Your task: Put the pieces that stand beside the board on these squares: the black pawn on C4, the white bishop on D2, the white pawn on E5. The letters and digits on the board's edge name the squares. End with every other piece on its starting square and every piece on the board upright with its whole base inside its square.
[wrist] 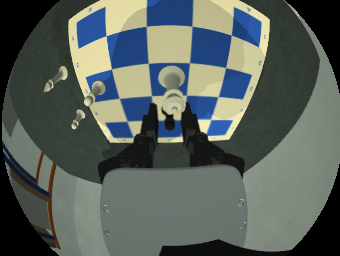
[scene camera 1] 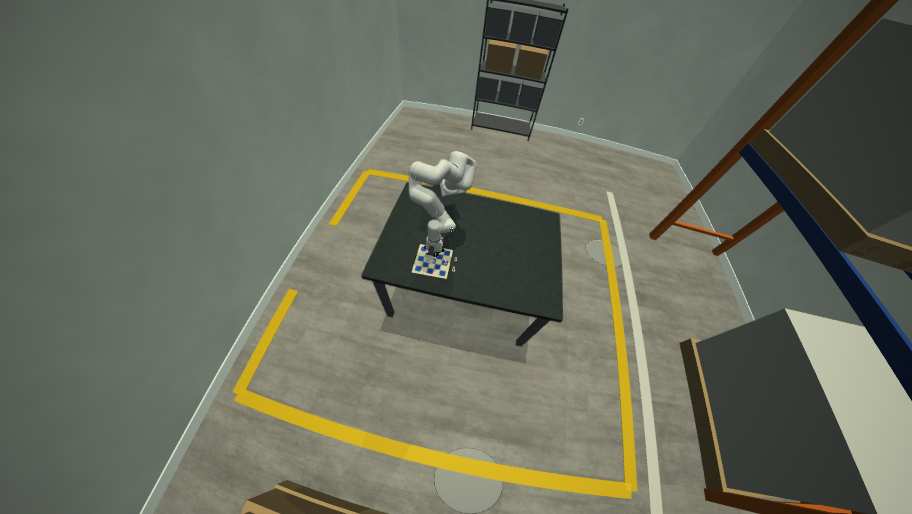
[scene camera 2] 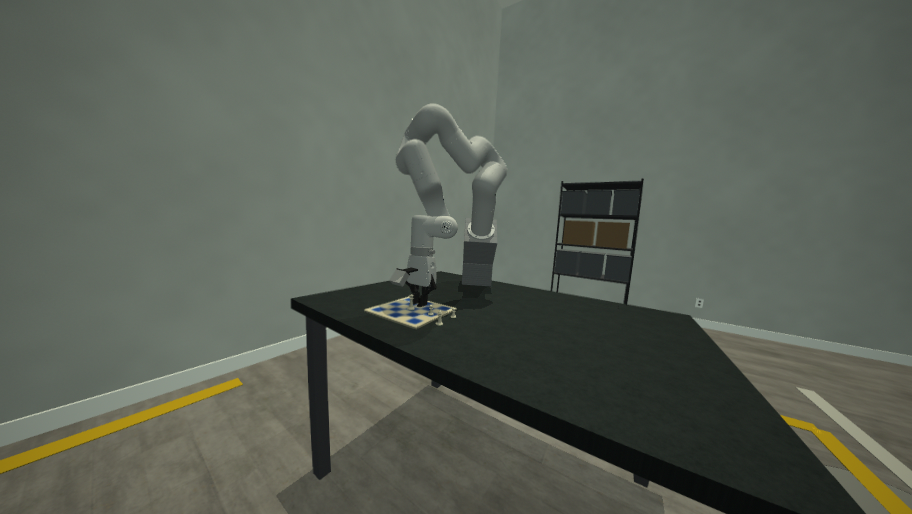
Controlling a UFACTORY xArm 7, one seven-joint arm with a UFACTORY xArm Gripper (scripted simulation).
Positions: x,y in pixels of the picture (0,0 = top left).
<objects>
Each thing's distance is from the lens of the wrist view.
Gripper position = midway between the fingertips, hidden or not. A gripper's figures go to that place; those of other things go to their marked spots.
gripper (wrist: 169,112): 13 cm
white piece (wrist: 171,77): 10 cm
</objects>
